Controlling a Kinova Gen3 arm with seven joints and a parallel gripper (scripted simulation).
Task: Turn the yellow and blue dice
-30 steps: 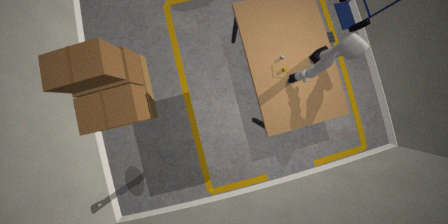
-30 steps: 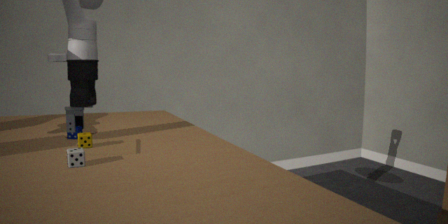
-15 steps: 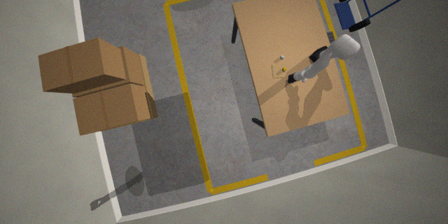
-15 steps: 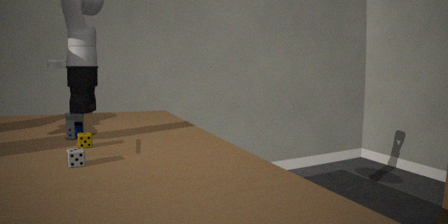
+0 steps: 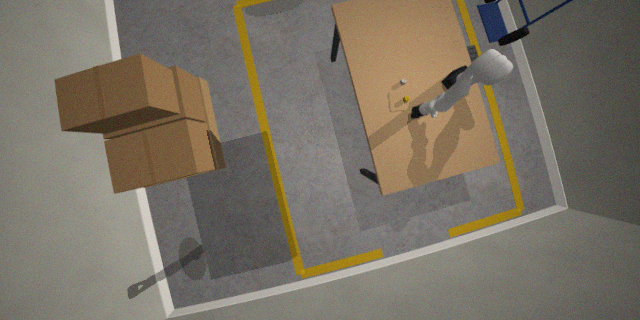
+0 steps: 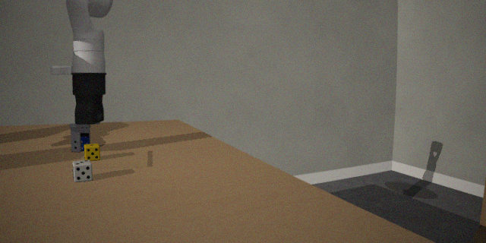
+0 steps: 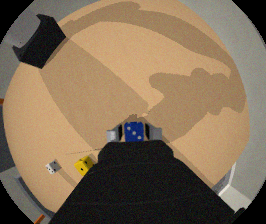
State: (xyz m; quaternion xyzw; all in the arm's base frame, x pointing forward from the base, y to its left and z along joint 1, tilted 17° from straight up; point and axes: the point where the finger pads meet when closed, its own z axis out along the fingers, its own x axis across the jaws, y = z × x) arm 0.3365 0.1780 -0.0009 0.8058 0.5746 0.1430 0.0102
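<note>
The blue die lies right at my hand. The rest, counted from my hand: white die 25 cm to the right, 3 cm ahead; tan mat 12 cm to the right, 8 cm ahead, 2 cm below; yellow die 12 cm to the right, 4 cm ahead.
</note>
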